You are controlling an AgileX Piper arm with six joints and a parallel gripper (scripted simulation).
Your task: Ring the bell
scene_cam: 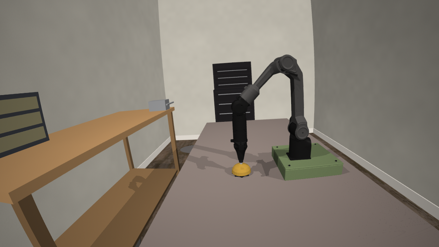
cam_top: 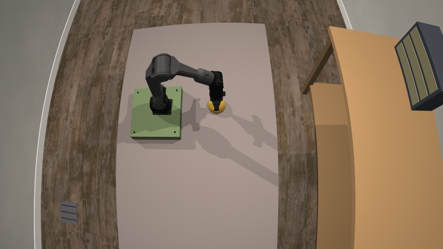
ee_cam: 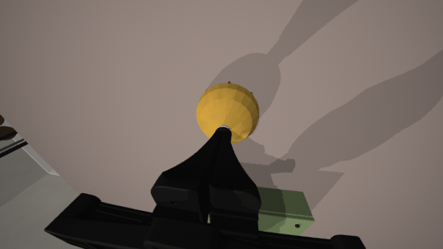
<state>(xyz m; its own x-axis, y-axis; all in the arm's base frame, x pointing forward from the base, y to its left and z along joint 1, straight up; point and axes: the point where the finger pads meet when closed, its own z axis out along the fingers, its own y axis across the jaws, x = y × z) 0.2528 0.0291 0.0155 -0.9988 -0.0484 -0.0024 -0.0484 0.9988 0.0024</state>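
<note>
The black button is 20 mm below my hand. From my hand the other things lie so: yellow dome bell: 30 mm below.
</note>
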